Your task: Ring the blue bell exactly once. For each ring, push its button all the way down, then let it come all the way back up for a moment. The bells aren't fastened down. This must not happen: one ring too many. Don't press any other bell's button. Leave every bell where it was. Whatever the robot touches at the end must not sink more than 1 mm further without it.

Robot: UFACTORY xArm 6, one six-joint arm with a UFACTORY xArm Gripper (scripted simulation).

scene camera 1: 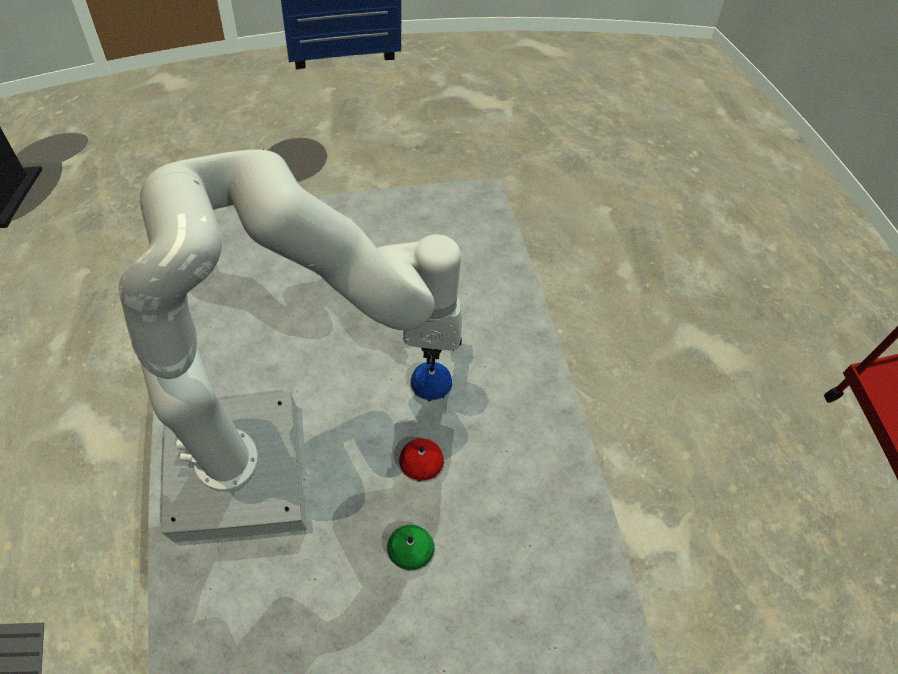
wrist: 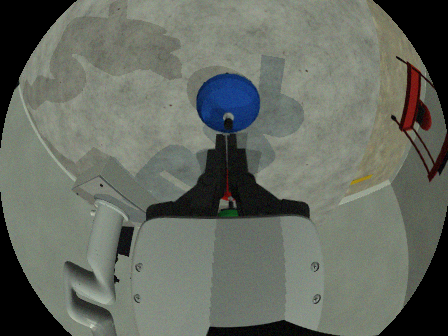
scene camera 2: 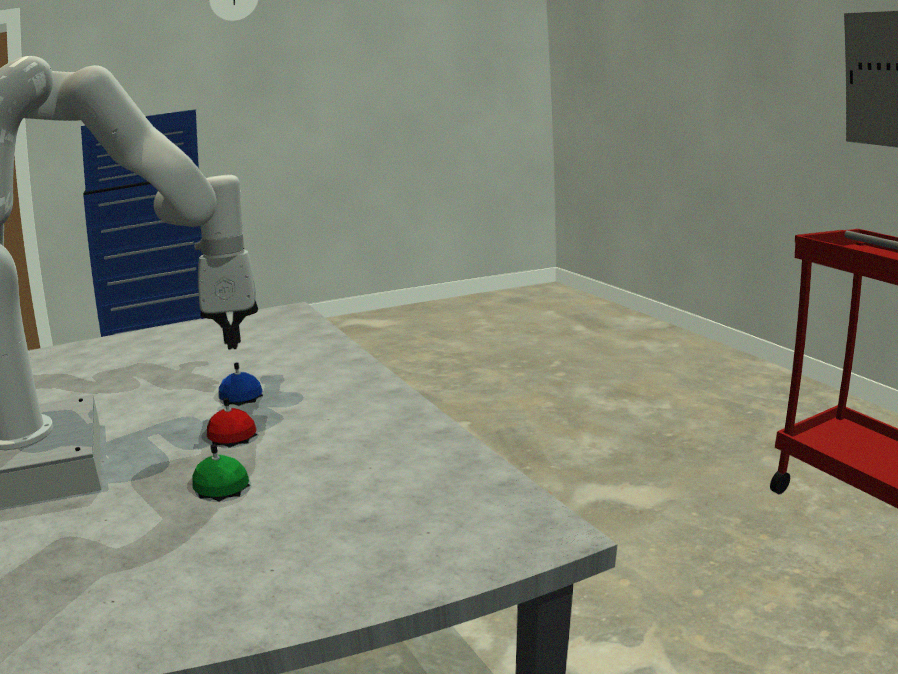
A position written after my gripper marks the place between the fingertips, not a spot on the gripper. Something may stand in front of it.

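There is a blue bell [scene camera 1: 431,386], and I find the same blue bell [scene camera 2: 238,387] again, as well as the blue bell [wrist: 223,95] as my wrist view shows it. I see a red bell [scene camera 2: 232,426], which is also the red bell [scene camera 1: 422,463]. A green bell [scene camera 2: 218,477] is here too, and it is the same green bell [scene camera 1: 408,553]. And I see my gripper [scene camera 2: 233,347].
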